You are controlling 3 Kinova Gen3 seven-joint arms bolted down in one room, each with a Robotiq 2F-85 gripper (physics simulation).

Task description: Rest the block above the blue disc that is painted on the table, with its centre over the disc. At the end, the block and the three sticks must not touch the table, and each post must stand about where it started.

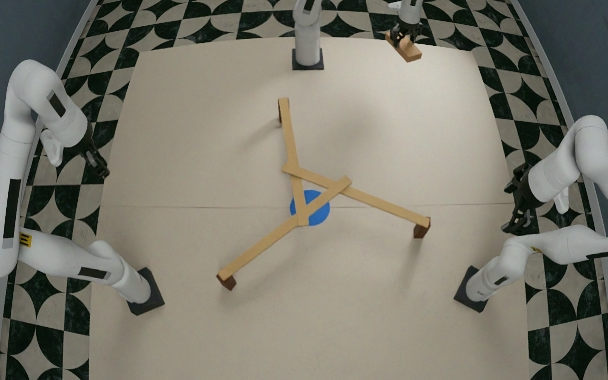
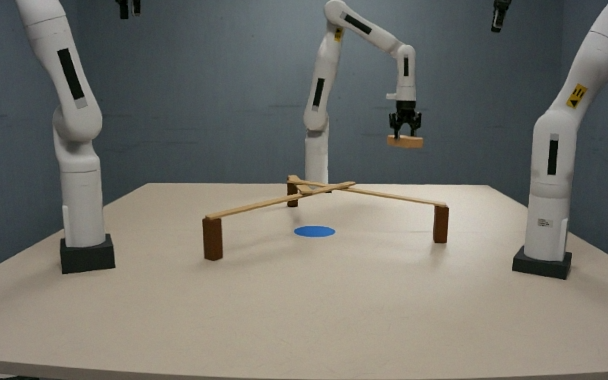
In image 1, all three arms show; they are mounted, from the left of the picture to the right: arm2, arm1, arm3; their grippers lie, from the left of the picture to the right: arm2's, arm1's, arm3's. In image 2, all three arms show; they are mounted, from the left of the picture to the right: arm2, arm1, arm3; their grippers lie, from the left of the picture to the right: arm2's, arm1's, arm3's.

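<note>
Arm1's gripper is shut on the wooden block, high near the back right. Arm2's gripper and arm3's gripper are open, outside the left and right table edges. Three sticks interlock: the back stick, right stick and left stick. Their outer ends rest on the back post, right post and left post. The blue disc lies below the crossing.
Arm1's base stands at the back of the table. Arm2's base stands at the left. Arm3's base stands at the right.
</note>
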